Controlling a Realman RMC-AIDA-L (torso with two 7-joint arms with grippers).
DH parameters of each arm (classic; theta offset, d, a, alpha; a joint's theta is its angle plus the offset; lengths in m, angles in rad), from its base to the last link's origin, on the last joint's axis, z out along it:
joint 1: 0 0.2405 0 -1.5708
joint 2: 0 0 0 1.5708
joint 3: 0 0.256 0 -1.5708
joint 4: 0 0 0 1.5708
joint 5: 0 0.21 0 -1.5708
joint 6: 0 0 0 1.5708
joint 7: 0 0.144 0 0
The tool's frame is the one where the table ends.
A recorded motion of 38 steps. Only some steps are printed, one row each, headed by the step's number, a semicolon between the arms.
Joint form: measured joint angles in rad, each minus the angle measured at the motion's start. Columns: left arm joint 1, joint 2, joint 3, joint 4, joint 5, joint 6, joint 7; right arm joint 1, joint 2, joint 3, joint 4, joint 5, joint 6, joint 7.
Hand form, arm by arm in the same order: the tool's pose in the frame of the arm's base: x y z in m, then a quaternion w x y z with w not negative. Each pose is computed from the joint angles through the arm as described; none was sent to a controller.
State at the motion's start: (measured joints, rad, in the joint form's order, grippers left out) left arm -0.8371 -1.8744 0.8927 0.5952 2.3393 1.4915 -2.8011; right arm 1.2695 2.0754 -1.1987 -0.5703 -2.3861 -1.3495 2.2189
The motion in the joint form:
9: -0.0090 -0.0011 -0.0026 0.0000 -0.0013 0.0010 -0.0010; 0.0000 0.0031 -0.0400 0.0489 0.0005 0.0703 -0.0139
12: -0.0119 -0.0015 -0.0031 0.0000 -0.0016 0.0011 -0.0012; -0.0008 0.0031 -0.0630 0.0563 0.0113 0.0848 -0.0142
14: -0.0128 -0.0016 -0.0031 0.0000 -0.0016 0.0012 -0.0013; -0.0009 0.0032 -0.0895 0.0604 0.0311 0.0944 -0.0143
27: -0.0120 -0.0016 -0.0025 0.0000 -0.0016 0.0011 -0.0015; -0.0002 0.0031 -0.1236 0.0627 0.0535 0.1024 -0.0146
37: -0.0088 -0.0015 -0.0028 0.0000 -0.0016 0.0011 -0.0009; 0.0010 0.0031 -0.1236 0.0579 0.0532 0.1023 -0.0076
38: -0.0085 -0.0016 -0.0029 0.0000 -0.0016 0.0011 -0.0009; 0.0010 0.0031 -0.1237 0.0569 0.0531 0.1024 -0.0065
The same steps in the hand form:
9: -0.2294 0.4059 0.0403 0.08206 -0.72786 -0.68043 -0.02251; 0.0608 0.4214 -0.0815 0.05861 -0.97645 0.16911 -0.12045
12: -0.2282 0.4066 0.0402 0.08170 -0.72873 -0.67953 -0.02297; 0.0625 0.4211 -0.0839 0.06051 -0.97638 0.16639 -0.12384
14: -0.2278 0.4067 0.0401 0.08160 -0.72900 -0.67924 -0.02299; 0.0624 0.4198 -0.0866 0.05920 -0.97686 0.16307 -0.12512
27: -0.2281 0.4065 0.0401 0.08165 -0.72874 -0.67952 -0.02271; 0.0619 0.4180 -0.0896 0.05698 -0.97753 0.15716 -0.12841
37: -0.2294 0.4058 0.0401 0.08174 -0.72781 -0.68051 -0.02270; 0.0603 0.4184 -0.0892 0.05851 -0.97744 0.15813 -0.12718
38: -0.2295 0.4058 0.0401 0.08170 -0.72770 -0.68063 -0.02273; 0.0600 0.4185 -0.0891 0.05885 -0.97743 0.15824 -0.12697

